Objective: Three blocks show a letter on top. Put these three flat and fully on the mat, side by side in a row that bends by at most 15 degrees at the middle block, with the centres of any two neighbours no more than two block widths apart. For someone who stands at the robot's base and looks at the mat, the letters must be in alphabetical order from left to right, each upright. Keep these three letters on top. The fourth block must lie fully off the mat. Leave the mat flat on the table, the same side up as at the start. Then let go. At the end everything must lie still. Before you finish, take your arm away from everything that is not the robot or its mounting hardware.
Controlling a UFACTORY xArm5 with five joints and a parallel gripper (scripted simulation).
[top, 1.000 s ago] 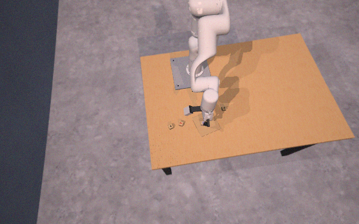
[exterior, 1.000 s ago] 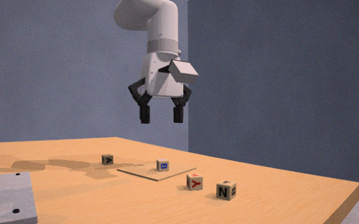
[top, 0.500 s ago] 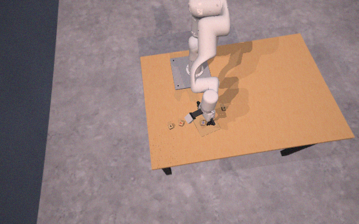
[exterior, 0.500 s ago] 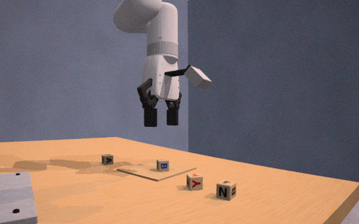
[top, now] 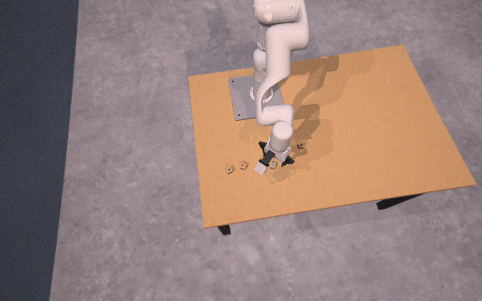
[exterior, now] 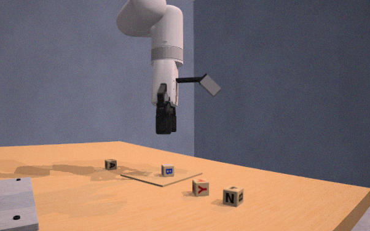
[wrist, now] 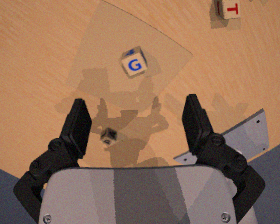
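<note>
Right now the blue-lettered block is 100 mm below my hand. Round my hand: black-lettered block: 40 mm behind, 210 mm to the right, 100 mm below; then thin tan mat: 20 mm to the left, 110 mm below; then red-lettered block: 40 mm behind, 140 mm to the right, 100 mm below.
</note>
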